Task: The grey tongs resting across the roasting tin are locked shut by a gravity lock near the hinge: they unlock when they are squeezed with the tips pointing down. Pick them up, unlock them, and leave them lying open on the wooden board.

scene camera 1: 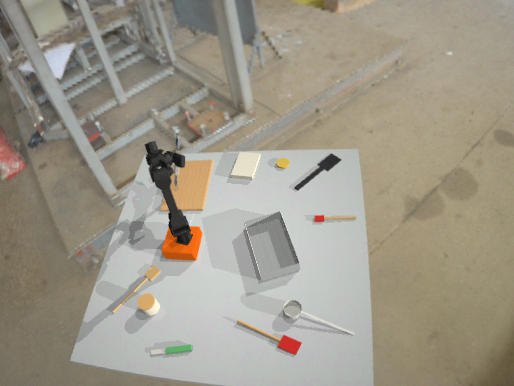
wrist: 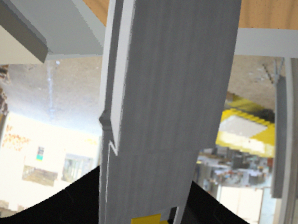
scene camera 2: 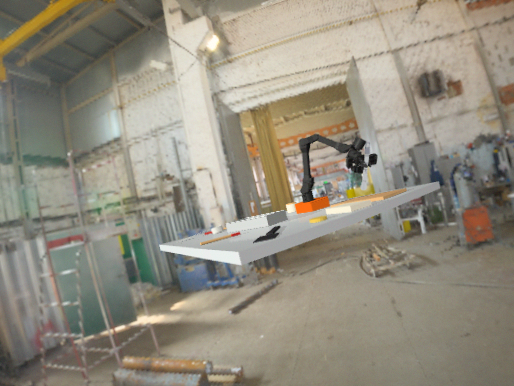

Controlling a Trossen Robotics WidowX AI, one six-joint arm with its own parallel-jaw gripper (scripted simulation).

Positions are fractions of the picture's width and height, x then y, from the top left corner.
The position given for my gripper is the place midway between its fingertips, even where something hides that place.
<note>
I see my gripper (wrist: 0.47, 0.77) and a wooden board (scene camera 1: 0.37, 0.50).
</note>
